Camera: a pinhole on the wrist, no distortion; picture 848 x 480 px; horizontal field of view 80.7 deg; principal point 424.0 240.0 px. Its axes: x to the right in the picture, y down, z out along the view. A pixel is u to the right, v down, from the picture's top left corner.
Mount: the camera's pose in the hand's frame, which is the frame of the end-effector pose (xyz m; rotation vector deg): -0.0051 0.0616 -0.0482 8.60 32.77 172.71
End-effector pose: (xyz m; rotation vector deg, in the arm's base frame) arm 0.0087 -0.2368 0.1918 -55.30 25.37 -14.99
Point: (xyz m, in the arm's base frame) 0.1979 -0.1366 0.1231
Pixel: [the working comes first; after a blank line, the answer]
In the camera's frame: -0.1274 0.0074 0.2001

106.2 258.6
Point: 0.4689 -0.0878 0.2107
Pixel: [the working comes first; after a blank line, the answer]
In the camera's frame: -0.3097 0.1121 0.3983

36.0 380.5
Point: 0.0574 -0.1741 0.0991
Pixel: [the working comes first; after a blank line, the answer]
In the camera's frame: -0.0346 -0.0234 0.0898

231.8 110.0
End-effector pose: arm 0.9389 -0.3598 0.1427 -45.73 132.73 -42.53
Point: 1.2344 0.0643 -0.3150
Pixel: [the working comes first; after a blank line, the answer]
In the camera's frame: 0.3934 -0.2119 0.5074

811.0 31.6
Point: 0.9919 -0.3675 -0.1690
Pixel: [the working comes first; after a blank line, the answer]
In the camera's frame: -0.0432 -0.0034 0.3272

358.1 234.8
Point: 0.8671 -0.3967 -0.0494
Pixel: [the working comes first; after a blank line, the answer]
In the camera's frame: -0.1224 -0.0147 0.1712

67.1 197.2
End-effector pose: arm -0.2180 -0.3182 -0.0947 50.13 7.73 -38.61
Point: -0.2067 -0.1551 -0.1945
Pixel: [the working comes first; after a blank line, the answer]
In the camera's frame: 0.0127 -0.0058 -0.1498

behind the camera
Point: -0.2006 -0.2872 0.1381
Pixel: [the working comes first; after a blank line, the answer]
In the camera's frame: 0.1074 -0.0411 0.1935

701.1 134.1
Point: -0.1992 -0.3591 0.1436
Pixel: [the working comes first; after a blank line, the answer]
In the camera's frame: 0.0757 0.0041 0.2399

581.5 248.5
